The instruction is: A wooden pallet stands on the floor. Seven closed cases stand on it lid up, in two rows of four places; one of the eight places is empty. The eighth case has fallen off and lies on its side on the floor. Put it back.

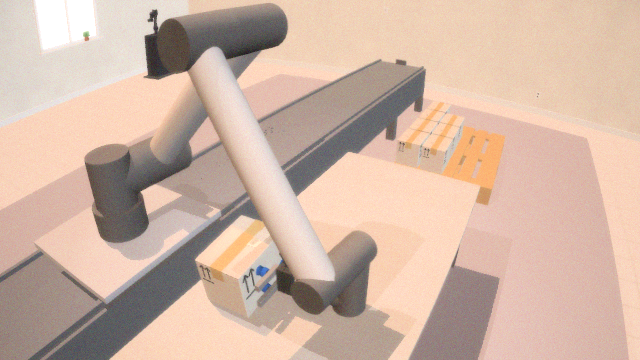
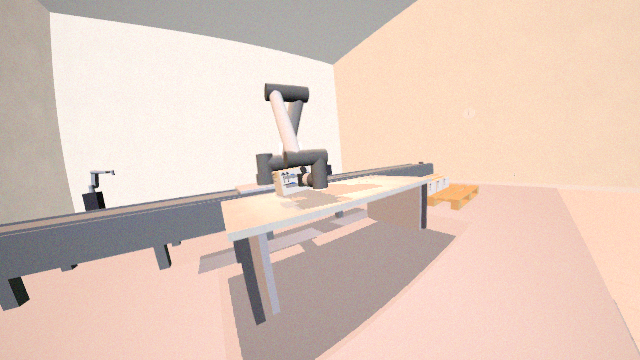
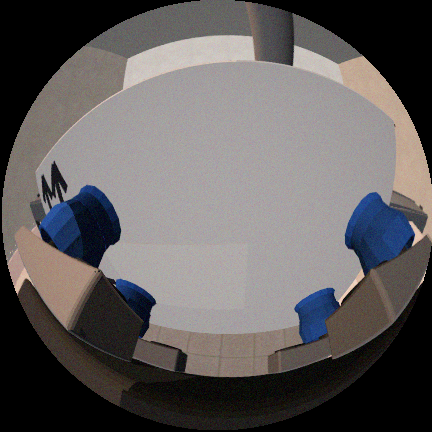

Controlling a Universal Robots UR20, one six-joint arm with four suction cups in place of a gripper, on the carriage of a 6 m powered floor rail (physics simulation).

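Where they show: end effector, tool point: (image 1: 268, 265) (image 3: 233, 264); arm's base, origin of the base link: (image 1: 123, 226) (image 2: 267, 183).
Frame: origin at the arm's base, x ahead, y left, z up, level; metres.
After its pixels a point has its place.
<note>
The eighth case (image 1: 222, 295) {x 0.672, y -0.093, z 0.027 m} (image 2: 278, 186) {x 0.687, y -0.093, z 0.035 m} (image 3: 230, 150) {x 0.761, y 0.072, z 0.137 m} is upright, lid and tape up, arrows pointing up, at the pale table (image 1: 400, 190) {x 0.917, y 0.984, z -0.040 m} (image 2: 300, 215) {x 1.298, y -0.203, z -0.044 m}. Its underside is at or very near the table top; a small gap cannot be ruled out. My gripper (image 1: 264, 279) (image 2: 291, 179) {x 0.750, y 0.075, z 0.076 m} (image 3: 225, 250) {x 0.750, y 0.075, z 0.076 m} is sideways, its blue cups against one side face of the case, holding it. The wooden pallet (image 1: 495, 150) {x 1.291, y 2.769, z -0.426 m} (image 2: 465, 191) {x 1.283, y 2.593, z -0.426 m} stands on the floor beyond the table. Closed cases (image 1: 435, 146) (image 2: 439, 186) stand lid up on it in two rows; the right row looks shorter at its far end.
A long grey raised track (image 1: 345, 100) (image 2: 120, 227) runs beside the table, with my carriage plate (image 1: 75, 245) {x -0.085, y -0.231, z 0.000 m} over it. The pallet's right part shows bare boards. A dark pedestal with a small arm (image 1: 155, 57) (image 2: 94, 201) stands beyond the track.
</note>
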